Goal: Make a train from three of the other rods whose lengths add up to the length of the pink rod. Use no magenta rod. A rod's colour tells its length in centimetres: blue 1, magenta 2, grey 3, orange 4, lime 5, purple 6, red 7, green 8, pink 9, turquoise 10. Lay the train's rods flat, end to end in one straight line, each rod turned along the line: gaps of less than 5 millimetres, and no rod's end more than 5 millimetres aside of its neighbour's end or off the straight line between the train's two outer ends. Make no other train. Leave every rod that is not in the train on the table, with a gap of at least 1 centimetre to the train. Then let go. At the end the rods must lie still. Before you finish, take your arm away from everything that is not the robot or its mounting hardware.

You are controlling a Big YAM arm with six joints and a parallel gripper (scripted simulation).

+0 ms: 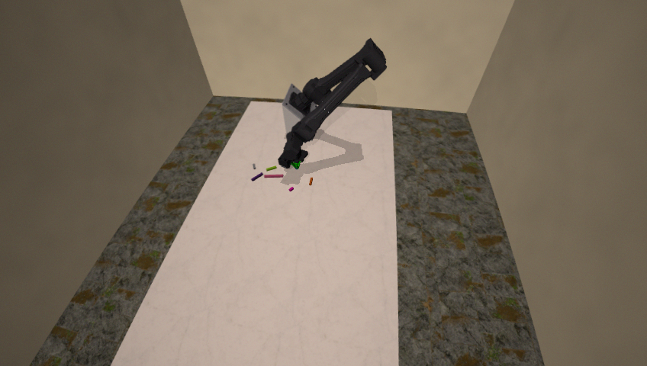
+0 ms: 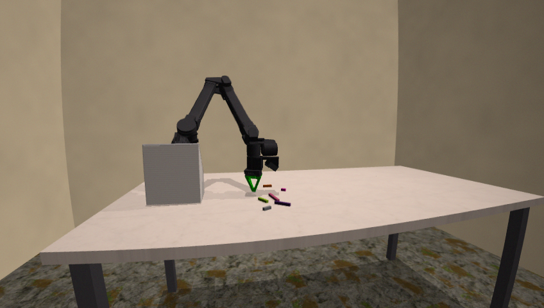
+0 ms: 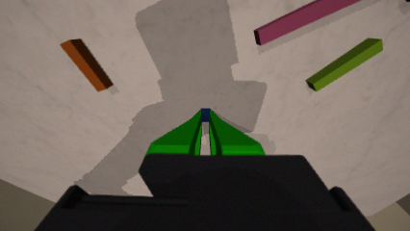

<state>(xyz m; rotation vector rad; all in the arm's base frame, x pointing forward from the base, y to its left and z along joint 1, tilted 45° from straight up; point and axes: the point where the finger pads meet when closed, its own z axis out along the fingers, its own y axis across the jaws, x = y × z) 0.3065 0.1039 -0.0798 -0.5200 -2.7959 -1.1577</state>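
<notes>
Right now my hand is right at the blue rod. The rest, counted from my hand: orange rod: 8 cm ahead, 8 cm to the left, 1 cm below; then pink rod: 6 cm ahead, 10 cm to the right, 1 cm below; then lime rod: 1 cm ahead, 13 cm to the right, 1 cm below.
</notes>
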